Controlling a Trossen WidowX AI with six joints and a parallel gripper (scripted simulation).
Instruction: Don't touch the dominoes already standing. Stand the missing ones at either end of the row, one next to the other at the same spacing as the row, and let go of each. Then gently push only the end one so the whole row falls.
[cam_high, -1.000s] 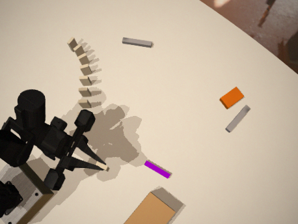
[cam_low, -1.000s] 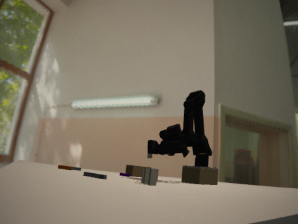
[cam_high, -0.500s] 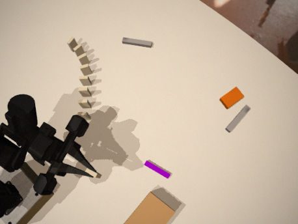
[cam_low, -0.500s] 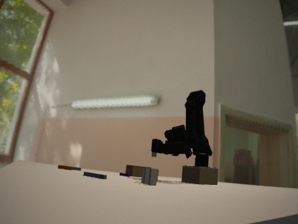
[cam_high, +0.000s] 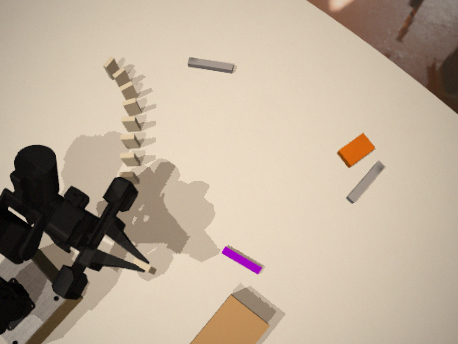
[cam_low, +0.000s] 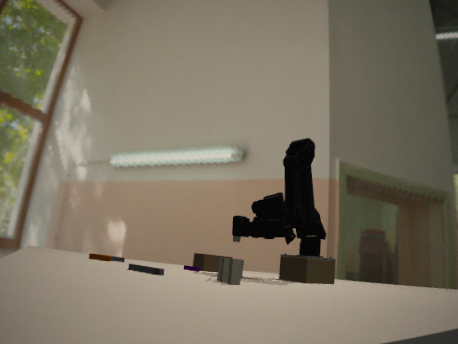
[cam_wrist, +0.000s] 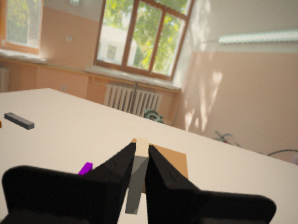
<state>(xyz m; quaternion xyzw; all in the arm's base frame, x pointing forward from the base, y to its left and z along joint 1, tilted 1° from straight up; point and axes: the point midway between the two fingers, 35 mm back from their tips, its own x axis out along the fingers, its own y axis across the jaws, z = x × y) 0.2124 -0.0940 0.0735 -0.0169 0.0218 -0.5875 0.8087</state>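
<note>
Now: the purple bar 11 cm ahead of my gripper tip, 8 cm to the right of it and 15 cm below it. From my gripper tip the other things lie so: orange block 41 cm ahead, 9 cm to the right, 15 cm below; then box 16 cm to the right, 13 cm below.
</note>
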